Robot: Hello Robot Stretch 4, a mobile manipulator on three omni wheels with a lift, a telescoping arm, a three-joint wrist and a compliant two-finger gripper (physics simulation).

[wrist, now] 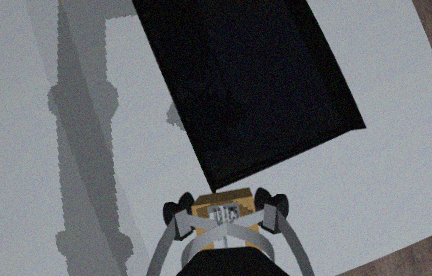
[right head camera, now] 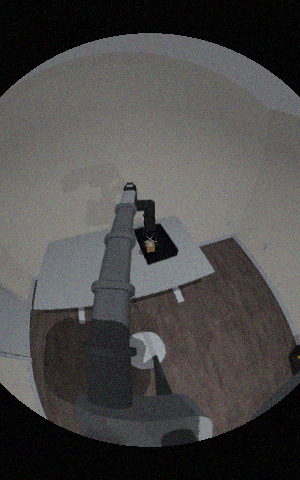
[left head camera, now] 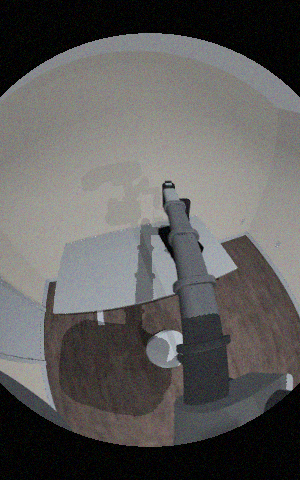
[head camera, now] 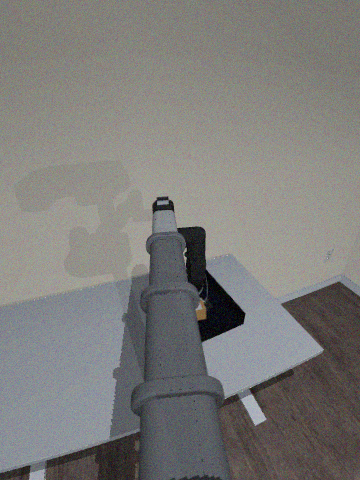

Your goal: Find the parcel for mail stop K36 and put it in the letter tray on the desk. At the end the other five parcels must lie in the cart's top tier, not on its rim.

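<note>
The black letter tray lies on the light grey desk. My gripper is shut on an orange-brown parcel with a white label. In the wrist view its fingers stand at both sides of the parcel, whose far edge is near the tray's near-left corner. In the right head view the parcel appears against the tray. The label print is too blurred to read, and the fingers partly cover it. The cart and the other parcels do not show.
The telescoping arm reaches over the desk and hides part of the tray in the head and left head views. A round white object stands below the desk's front edge. A wall rises behind the desk.
</note>
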